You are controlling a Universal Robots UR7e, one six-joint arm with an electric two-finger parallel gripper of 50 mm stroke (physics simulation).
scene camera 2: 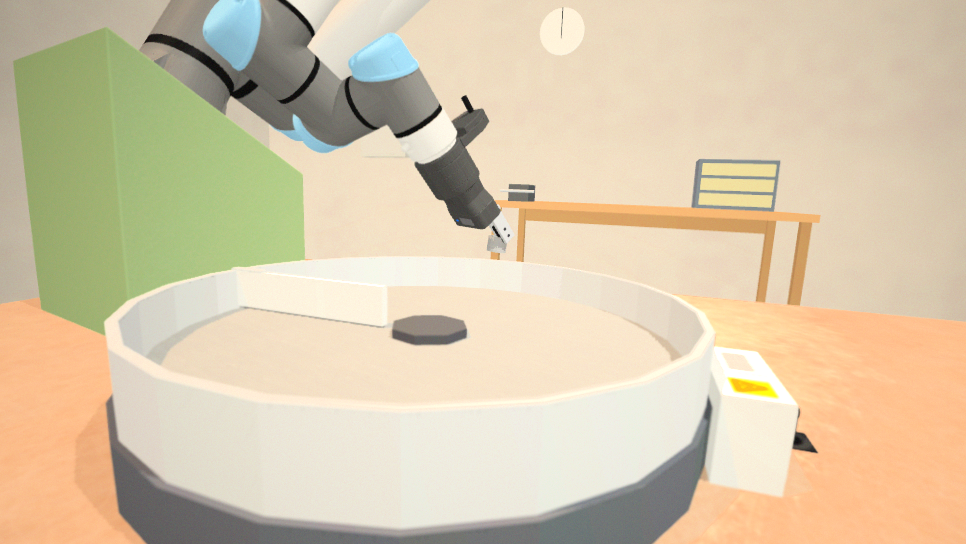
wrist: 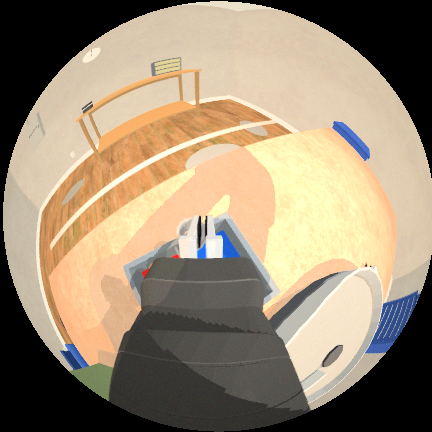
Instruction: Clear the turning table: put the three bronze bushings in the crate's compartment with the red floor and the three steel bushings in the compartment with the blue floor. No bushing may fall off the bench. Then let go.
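Places are measured from the arm's base along level axes (x ahead, y left, z up), in millimetres.
Where they show: gripper, between the fingertips: (scene camera 2: 506, 238) (wrist: 202, 224); arm's base, origin of its link: (scene camera 2: 158, 124).
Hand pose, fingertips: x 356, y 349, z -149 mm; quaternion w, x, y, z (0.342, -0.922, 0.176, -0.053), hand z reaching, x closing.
Things, the pixels of their top centre, and the offset from my fingertips. "*": a spot on its surface instead. Level surfaces: height alone.
- steel bushing, centre of its top: (wrist: 189, 230) (scene camera 2: 497, 235) 16 mm back, 3 mm right, 5 mm up
- grey crate, a spot on its surface: (wrist: 254, 261) * 49 mm ahead, 60 mm right, 49 mm down
- blue floor, height of its surface: 93 mm down
- turning table, centre of its top: (scene camera 2: 429, 324) (wrist: 333, 356) 121 mm ahead, 375 mm right, 38 mm down
- white fence, a spot on its surface: (scene camera 2: 310, 297) * 7 mm ahead, 401 mm right, 27 mm down
- dark hub, centre of its top: (scene camera 2: 429, 324) (wrist: 333, 356) 121 mm ahead, 375 mm right, 38 mm down
- white box, centre of its top: (scene camera 2: 741, 370) 351 mm ahead, 329 mm right, 41 mm down
My gripper (scene camera 2: 500, 237) (wrist: 202, 224) is shut on a steel bushing (scene camera 2: 496, 246) (wrist: 183, 226) and holds it above the grey crate (wrist: 254, 261) in the wrist view. The blue floor (wrist: 229, 245) shows right of and below the fingers, and part of the red floor (wrist: 175, 257) shows to their left. Much of the crate is hidden behind the gripper body, and I cannot make out the bushings lying in it. The crate does not show in the scene view. The turning table (scene camera 2: 554, 351) (wrist: 305, 345) shows no bushing on its visible surface.
A white fence (scene camera 2: 310, 297) and a dark hub (scene camera 2: 429, 328) (wrist: 332, 355) stand on the turning table inside its raised white rim (scene camera 2: 405, 459). A white box (scene camera 2: 750, 439) adjoins it at the right. A tall green block (scene camera 2: 74, 175) stands at the left.
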